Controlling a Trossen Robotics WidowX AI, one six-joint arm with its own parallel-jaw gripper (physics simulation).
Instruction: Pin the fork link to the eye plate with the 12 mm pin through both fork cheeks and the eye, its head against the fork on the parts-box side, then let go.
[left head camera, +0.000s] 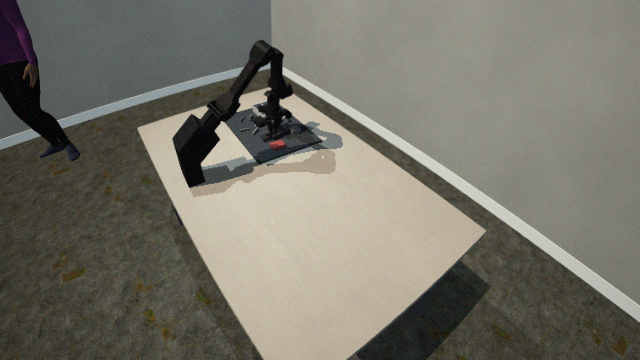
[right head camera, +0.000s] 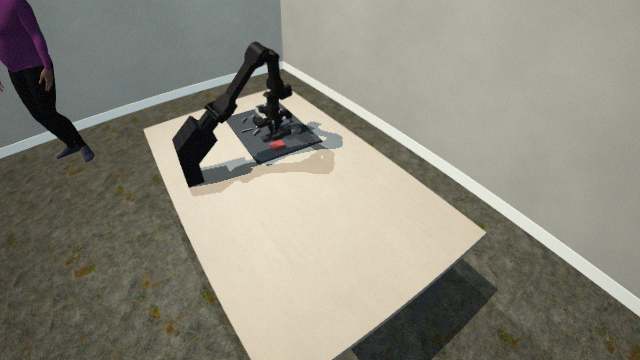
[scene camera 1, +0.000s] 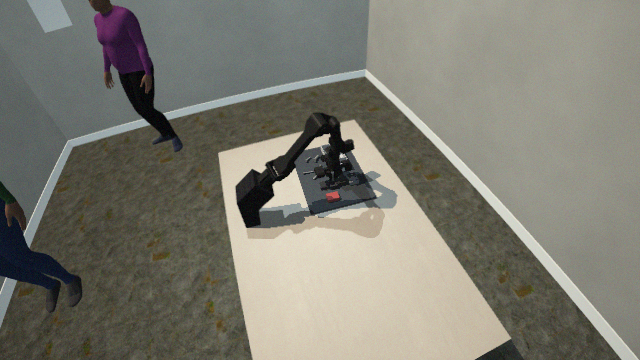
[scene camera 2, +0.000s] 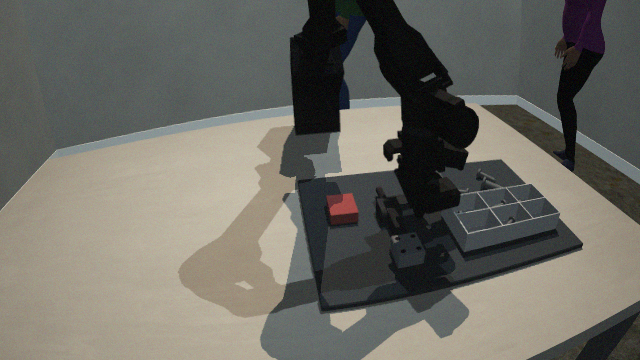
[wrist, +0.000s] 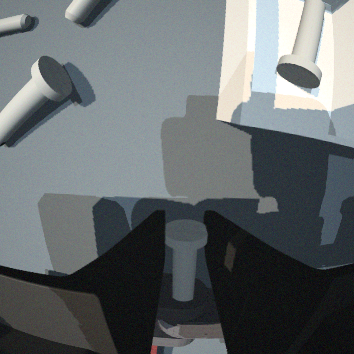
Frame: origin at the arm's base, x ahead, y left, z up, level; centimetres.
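Where they show: gripper, fingertip midpoint: (left head camera: 272, 132) (right head camera: 273, 132) (scene camera 1: 332, 179) (scene camera 2: 417, 215) (wrist: 183, 219); arm's base, origin of the base link: (left head camera: 205, 126) (right head camera: 203, 127) (scene camera 1: 263, 182) (scene camera 2: 316, 54).
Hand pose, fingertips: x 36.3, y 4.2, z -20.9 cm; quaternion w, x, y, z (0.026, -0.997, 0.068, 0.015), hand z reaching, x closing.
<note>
Each offset is from my fingertips to the centre of the thing. "spot": to the spot under its first point.
My gripper (scene camera 2: 430, 218) (wrist: 183, 219) is shut on a grey headed pin {dx -0.2, dy -2.1, dz +1.0 cm} (wrist: 184, 270), low over the dark board (scene camera 2: 345, 295). In the wrist view the pin's head is between the fingertips and its shank points down the picture, toward a dark rounded part. Whether the shank's end is in a hole is hidden. The dark brown fork and eye parts {spot: dx -0.4, dy -5.8, dz +2.2 cm} (scene camera 2: 387, 210) stand beside the fingers, on the side away from the grey parts box {dx +9.1, dy +13.2, dz +1.7 cm} (scene camera 2: 515, 235) (wrist: 235, 90). Which part is the fork link and which the eye plate is too dark to tell.
A red block {dx -6.1, dy -11.1, dz +0.8 cm} (left head camera: 277, 145) (right head camera: 277, 145) (scene camera 1: 332, 196) (scene camera 2: 342, 210) lies on the board. A grey block with holes {dx +8.6, dy -6.7, dz +1.1 cm} (scene camera 2: 407, 252) stands near the fingers. Loose pins lie beside the box, one large headed pin {dx -6.5, dy +5.8, dz +0.7 cm} (wrist: 25, 105) among them. Another pin {dx +5.9, dy +7.6, dz +0.8 cm} (wrist: 308, 35) is in the box.
</note>
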